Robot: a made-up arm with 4 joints.
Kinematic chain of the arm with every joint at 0, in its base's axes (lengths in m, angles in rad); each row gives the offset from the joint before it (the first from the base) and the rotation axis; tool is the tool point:
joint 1: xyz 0 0 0.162 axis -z
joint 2: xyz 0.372 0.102 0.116 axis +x
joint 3: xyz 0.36 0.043 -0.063 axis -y
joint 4: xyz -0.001 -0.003 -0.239 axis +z
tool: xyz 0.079 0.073 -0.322
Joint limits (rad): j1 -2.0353..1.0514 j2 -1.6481..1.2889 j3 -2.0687..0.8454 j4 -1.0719..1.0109
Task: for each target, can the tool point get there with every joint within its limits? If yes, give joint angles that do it. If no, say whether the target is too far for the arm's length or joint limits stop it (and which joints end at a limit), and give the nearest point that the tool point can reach.
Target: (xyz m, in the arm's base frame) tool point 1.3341 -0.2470 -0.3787
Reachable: no: too far | nearest point 1.1363 -0.2104 -0.1857 | short by 0.279 m
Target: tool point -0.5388 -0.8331 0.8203
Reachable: no: joint limits stop it (at a limit: joint 1, joint 2, joint 4) | nearest point -0.1554 -0.7504 0.3196 | short by 0.636 m
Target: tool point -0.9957 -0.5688 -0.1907
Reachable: no: joint limits stop it (at a limit: joint 1) | nearest point -0.6975 0.0872 0.0612 | short by 0.763 m
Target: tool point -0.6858 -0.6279 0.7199
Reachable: no: joint limits stop it (at a limit: joint 1, joint 2, joint 4) | nearest point -0.1715 -0.6295 0.3161 | short by 0.654 m
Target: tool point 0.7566 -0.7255 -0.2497
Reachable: yes | joints 0.7564 -0.2581 0.4004 -0.8584
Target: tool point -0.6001 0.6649 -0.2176
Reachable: yes | joints -1.7111 0.5855 -0.1668 -0.5695
